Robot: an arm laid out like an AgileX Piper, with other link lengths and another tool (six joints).
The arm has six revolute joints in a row. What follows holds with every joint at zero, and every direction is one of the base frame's.
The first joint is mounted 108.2 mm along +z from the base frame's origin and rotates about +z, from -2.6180 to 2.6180 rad.
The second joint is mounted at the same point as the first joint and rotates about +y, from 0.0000 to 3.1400 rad.
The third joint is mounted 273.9 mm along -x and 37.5 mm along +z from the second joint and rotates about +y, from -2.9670 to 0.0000 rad.
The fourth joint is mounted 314.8 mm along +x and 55.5 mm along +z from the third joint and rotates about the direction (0.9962, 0, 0.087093), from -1.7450 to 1.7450 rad.
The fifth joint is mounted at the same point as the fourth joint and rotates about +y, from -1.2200 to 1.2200 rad.
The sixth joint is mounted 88.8 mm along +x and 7.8 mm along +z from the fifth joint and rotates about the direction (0.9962, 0, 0.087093), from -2.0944 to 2.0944 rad.
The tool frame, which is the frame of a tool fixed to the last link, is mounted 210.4 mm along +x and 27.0 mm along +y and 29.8 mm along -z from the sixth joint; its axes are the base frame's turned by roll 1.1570, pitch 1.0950 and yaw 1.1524 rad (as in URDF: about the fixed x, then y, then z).
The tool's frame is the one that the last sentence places.
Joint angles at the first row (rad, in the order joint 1, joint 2, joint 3, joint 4, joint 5, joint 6):
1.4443, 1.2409, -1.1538, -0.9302, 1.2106, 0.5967
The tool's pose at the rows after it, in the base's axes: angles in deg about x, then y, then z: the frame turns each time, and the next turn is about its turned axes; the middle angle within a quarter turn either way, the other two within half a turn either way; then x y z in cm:
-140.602, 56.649, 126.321, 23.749, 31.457, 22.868
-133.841, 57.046, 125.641, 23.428, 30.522, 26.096
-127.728, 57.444, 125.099, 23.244, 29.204, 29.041
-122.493, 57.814, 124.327, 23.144, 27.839, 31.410
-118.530, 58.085, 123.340, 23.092, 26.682, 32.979
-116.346, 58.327, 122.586, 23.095, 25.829, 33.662
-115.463, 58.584, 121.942, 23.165, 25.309, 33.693
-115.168, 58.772, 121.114, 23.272, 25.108, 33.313
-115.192, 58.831, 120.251, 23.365, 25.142, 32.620
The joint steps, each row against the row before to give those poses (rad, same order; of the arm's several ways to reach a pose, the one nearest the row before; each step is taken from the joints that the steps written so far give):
0.0147, -0.0866, 0.0000, -0.0099, -0.0015, 0.0253
0.0078, -0.0929, 0.0000, -0.0054, -0.0027, 0.0185
0.0021, -0.0885, 0.0000, -0.0034, -0.0027, 0.0119
0.0001, -0.0751, 0.0016, -0.0041, -0.0035, 0.0066
0.0000, -0.0574, 0.0064, -0.0051, -0.0043, 0.0025
0.0000, -0.0382, 0.0121, -0.0052, -0.0022, 0.0004
0.0000, -0.0221, 0.0166, -0.0067, -0.0017, 0.0000
-0.0001, -0.0114, 0.0209, -0.0081, -0.0050, 0.0004
0.0001, -0.0059, 0.0261, -0.0086, -0.0089, 0.0036

